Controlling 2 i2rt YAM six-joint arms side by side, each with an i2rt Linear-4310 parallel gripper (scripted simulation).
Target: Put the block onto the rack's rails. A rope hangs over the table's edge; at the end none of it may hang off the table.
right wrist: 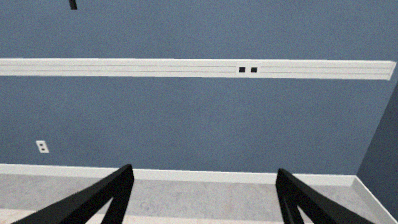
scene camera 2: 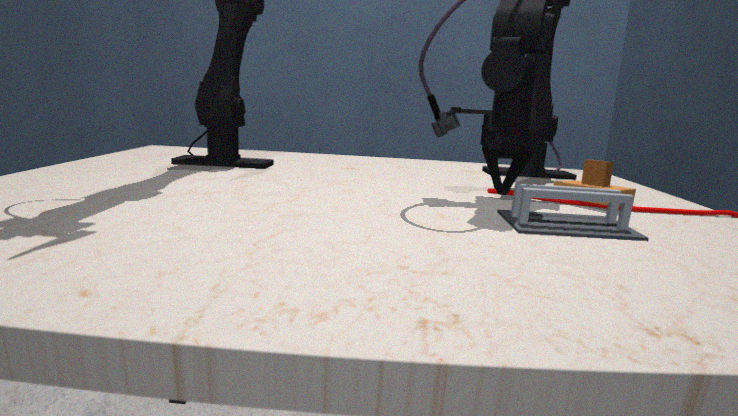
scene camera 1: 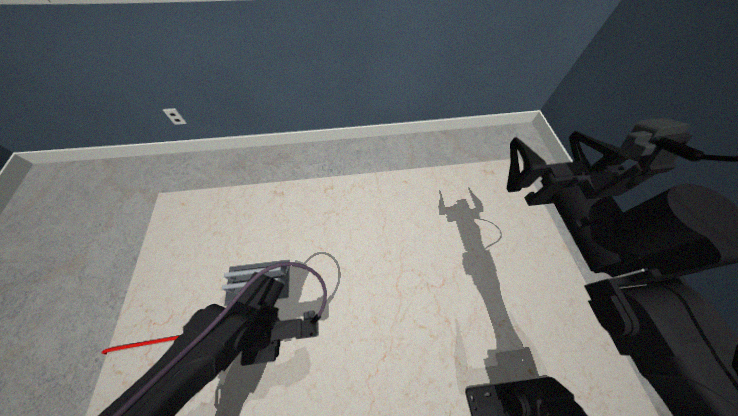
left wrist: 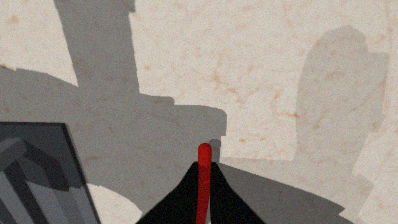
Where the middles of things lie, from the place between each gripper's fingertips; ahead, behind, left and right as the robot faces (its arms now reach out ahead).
Now: left hand [scene camera 2: 501, 194] 15 cm short of the grey rack [scene camera 2: 540, 223], 3 cm to the right of it and 1 cm below it. The rest, counted from my left hand: orange block [scene camera 2: 596, 174] (16 cm to the left, 2 cm above).
The grey rack is 30 mm ahead of my right hand [scene camera 1: 542, 137], 580 mm to the left of it and 390 mm below it. Also, from my right hand: orange block: 110 mm behind, 710 mm to the left, 370 mm below.
